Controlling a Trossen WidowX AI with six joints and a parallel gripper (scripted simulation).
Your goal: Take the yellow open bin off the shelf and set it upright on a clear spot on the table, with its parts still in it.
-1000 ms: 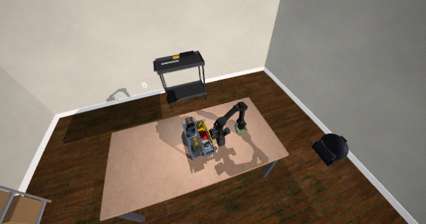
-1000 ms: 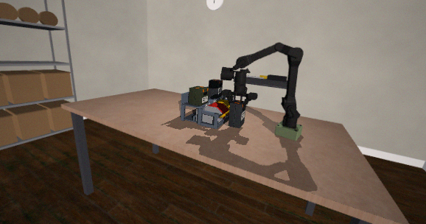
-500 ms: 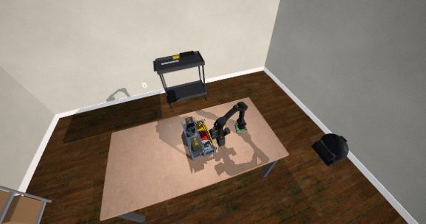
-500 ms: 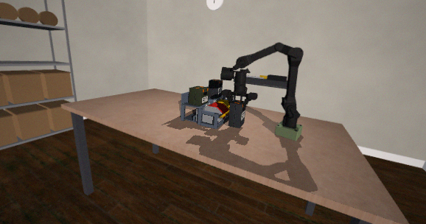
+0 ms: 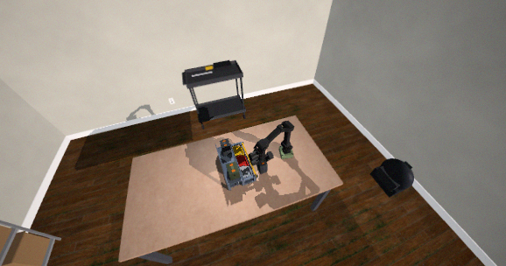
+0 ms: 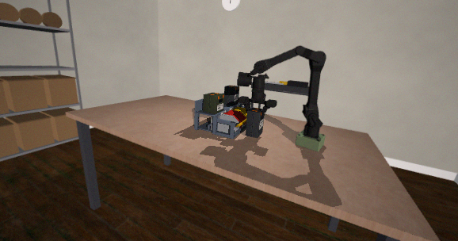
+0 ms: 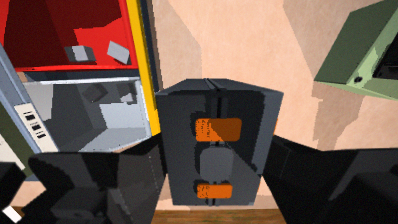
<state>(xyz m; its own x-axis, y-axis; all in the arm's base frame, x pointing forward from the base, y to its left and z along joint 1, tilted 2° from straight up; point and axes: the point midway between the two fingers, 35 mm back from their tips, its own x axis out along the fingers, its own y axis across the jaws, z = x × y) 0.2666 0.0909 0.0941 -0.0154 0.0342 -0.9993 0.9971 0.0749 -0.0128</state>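
Now: the black box 6 cm below my hand. The rest, counted from my hand: yellow bar: 8 cm ahead, 11 cm to the right, 8 cm below; then red bin: 17 cm ahead, 10 cm to the right, 10 cm below; then grey bin: 16 cm ahead, 1 cm to the left, 10 cm below.
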